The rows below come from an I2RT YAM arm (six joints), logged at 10 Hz.
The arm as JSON. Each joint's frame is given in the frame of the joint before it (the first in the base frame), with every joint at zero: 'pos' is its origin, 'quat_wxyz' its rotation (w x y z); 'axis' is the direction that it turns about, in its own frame. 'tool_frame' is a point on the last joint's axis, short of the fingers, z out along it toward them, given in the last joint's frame.
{
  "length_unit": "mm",
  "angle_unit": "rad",
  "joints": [
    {
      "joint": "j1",
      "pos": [
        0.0,
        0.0,
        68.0
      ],
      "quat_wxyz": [
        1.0,
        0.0,
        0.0,
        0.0
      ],
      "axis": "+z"
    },
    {
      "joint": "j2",
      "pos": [
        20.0,
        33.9,
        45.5
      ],
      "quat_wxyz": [
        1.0,
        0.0,
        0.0,
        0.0
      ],
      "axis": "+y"
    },
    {
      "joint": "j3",
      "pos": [
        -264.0,
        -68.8,
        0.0
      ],
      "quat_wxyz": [
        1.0,
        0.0,
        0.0,
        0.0
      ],
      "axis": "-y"
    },
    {
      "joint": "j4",
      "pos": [
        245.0,
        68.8,
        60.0
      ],
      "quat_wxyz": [
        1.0,
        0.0,
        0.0,
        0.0
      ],
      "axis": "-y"
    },
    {
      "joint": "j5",
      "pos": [
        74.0,
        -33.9,
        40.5
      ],
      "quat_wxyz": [
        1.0,
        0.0,
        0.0,
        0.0
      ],
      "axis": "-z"
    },
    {
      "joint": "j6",
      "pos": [
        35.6,
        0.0,
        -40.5
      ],
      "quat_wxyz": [
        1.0,
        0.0,
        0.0,
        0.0
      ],
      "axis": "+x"
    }
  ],
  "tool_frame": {
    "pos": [
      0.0,
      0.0,
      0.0
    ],
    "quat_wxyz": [
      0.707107,
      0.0,
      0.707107,
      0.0
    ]
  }
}
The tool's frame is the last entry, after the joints.
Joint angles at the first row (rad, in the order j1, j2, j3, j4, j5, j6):
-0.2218 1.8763 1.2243 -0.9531 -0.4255 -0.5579
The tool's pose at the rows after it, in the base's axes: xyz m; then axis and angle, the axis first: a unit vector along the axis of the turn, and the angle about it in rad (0 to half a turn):
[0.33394, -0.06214, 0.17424, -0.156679, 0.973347, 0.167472, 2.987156]
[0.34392, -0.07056, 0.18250, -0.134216, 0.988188, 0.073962, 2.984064]
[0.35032, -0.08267, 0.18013, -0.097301, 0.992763, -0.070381, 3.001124]
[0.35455, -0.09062, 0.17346, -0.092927, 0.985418, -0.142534, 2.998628]
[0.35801, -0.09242, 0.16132, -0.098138, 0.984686, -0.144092, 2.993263]
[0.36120, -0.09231, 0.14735, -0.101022, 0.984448, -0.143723, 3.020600]
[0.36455, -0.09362, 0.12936, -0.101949, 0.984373, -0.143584, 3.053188]
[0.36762, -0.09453, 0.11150, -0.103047, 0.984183, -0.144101, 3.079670]
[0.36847, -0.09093, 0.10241, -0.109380, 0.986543, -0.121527, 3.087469]
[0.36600, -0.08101, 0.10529, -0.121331, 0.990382, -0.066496, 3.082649]
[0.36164, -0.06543, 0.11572, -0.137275, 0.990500, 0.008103, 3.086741]
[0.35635, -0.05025, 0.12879, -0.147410, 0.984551, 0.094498, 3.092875]
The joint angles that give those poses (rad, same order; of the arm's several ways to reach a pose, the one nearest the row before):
-0.2218 1.8763 1.2972 -0.9718 -0.3695 -0.5373
-0.2218 1.8763 1.3369 -0.9341 -0.1932 -0.4824
-0.2230 1.8801 1.3292 -0.8417 0.0887 -0.4263
-0.2287 1.8923 1.3098 -0.7578 0.2234 -0.4427
-0.2314 1.9194 1.2945 -0.7074 0.2226 -0.4568
-0.2283 1.9598 1.2938 -0.6926 0.2314 -0.4576
-0.2287 2.0121 1.2938 -0.6712 0.2420 -0.4572
-0.2283 2.0636 1.2938 -0.6445 0.2520 -0.4568
-0.2222 2.0880 1.2938 -0.6437 0.2119 -0.4572
-0.2077 2.0769 1.2942 -0.6888 0.1066 -0.4568
-0.1821 2.0506 1.3033 -0.7765 -0.0326 -0.4568
-0.1593 2.0239 1.3186 -0.8764 -0.1951 -0.4576

